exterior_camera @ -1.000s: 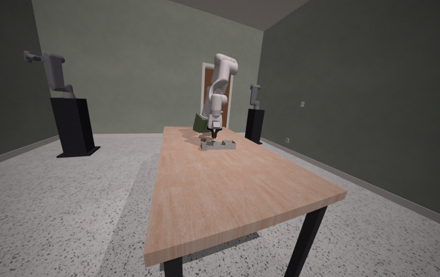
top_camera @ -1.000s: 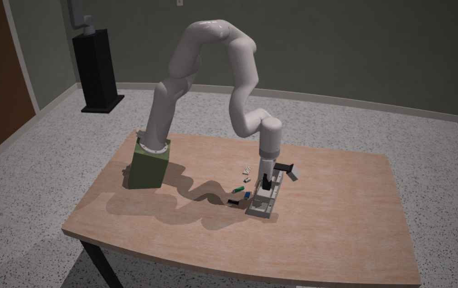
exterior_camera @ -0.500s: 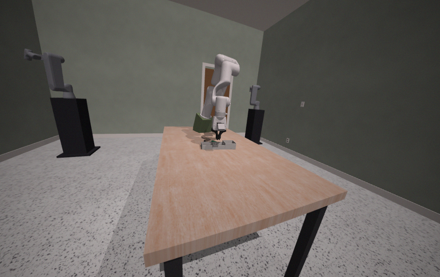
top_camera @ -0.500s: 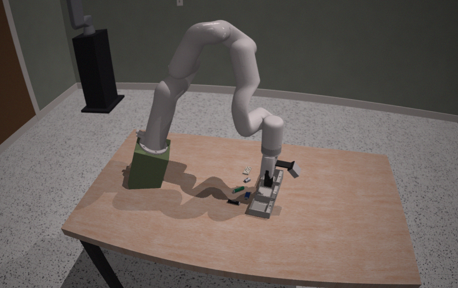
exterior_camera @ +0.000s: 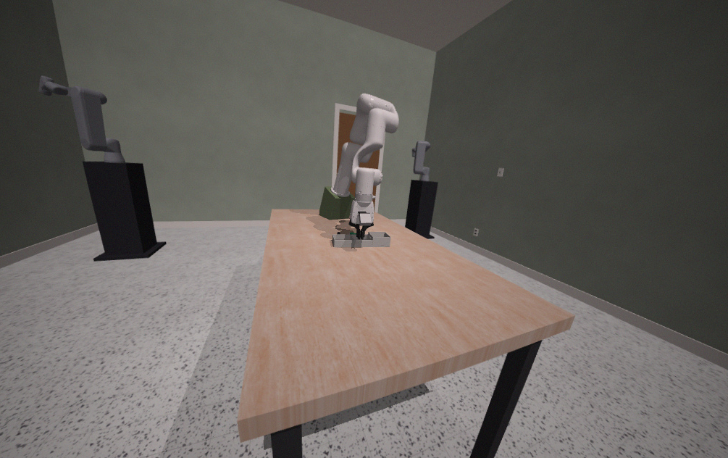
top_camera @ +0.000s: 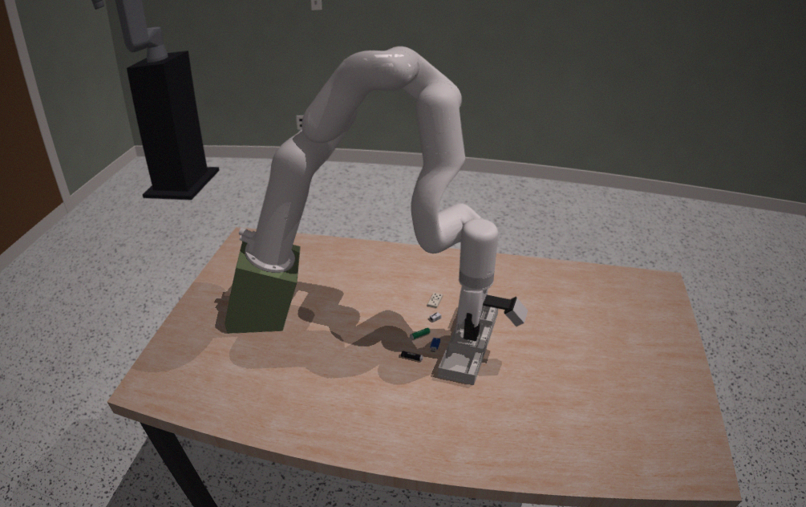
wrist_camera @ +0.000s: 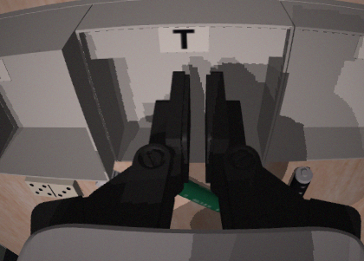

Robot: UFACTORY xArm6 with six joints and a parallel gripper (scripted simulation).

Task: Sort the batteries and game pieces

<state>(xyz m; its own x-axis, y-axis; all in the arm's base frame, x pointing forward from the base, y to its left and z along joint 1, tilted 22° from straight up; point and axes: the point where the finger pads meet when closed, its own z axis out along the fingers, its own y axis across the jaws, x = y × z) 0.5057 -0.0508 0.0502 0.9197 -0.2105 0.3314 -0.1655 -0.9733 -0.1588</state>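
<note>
My hand is 2 cm above the bin and 1 cm to the right of it. Round my hand: green battery (12 cm behind, 4 cm below, 2 cm to the left); then grey object (10 cm behind, 8 cm to the left, 4 cm below); then blue item (8 cm behind, 4 cm below, 2 cm to the right).
</note>
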